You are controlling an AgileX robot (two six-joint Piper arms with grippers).
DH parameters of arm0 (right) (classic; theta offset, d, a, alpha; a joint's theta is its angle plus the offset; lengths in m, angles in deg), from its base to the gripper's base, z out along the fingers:
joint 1: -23.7 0.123 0 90
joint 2: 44.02 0 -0.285 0
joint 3: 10.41 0 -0.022 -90
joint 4: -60.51 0.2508 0 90
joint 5: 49.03 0 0.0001 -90
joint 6: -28.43 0.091 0 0
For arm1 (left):
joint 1: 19.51 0.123 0 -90
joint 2: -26.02 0 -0.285 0
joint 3: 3.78 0 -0.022 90
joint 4: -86.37 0.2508 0 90
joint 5: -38.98 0 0.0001 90
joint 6: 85.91 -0.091 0 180
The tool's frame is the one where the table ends.
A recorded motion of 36 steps. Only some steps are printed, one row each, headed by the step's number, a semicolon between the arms.
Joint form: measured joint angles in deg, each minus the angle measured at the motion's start. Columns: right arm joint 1, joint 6, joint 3, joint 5, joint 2, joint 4; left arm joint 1, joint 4, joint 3, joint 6, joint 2, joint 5.
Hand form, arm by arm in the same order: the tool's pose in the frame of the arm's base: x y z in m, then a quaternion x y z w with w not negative. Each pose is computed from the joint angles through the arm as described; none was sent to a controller.
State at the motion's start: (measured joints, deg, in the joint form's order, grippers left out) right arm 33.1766 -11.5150 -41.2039 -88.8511 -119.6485 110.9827; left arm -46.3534 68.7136 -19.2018 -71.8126 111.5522 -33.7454
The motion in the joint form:
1: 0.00 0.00 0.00 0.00 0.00 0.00; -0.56 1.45 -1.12 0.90 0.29 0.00
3: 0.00 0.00 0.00 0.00 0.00 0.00; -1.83 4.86 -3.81 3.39 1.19 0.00
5: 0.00 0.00 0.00 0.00 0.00 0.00; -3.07 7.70 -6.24 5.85 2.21 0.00
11: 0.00 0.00 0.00 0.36 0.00 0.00; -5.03 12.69 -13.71 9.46 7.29 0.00
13: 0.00 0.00 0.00 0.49 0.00 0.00; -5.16 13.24 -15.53 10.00 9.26 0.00
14: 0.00 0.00 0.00 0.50 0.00 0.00; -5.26 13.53 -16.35 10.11 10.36 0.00
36: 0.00 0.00 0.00 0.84 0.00 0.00; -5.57 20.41 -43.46 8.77 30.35 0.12
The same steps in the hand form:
1: 0.2219 0.0827 0.2939 -0.14920 0.88418 0.27481 0.34703; 0.2203 -0.1415 0.4480 0.10536 0.93016 -0.24790 0.24951
3: 0.2219 0.0827 0.2939 -0.14920 0.88418 0.27481 0.34703; 0.2227 -0.1437 0.4559 0.09614 0.92953 -0.23497 0.26742
5: 0.2219 0.0827 0.2939 -0.14920 0.88418 0.27481 0.34703; 0.2252 -0.1469 0.4622 0.08601 0.92858 -0.22629 0.28129
11: 0.2224 0.0824 0.2941 -0.14784 0.88390 0.27339 0.34946; 0.2437 -0.1604 0.4728 0.07067 0.92498 -0.21073 0.30825
13: 0.2226 0.0823 0.2941 -0.14735 0.88379 0.27287 0.35034; 0.2522 -0.1655 0.4714 0.06697 0.92592 -0.20778 0.30825
14: 0.2226 0.0823 0.2941 -0.14731 0.88378 0.27283 0.35041; 0.2570 -0.1687 0.4695 0.06668 0.92693 -0.20507 0.30709
36: 0.2231 0.0821 0.2943 -0.14602 0.88350 0.27148 0.35270; 0.3338 -0.2070 0.4765 0.07202 0.90172 -0.17636 0.38808

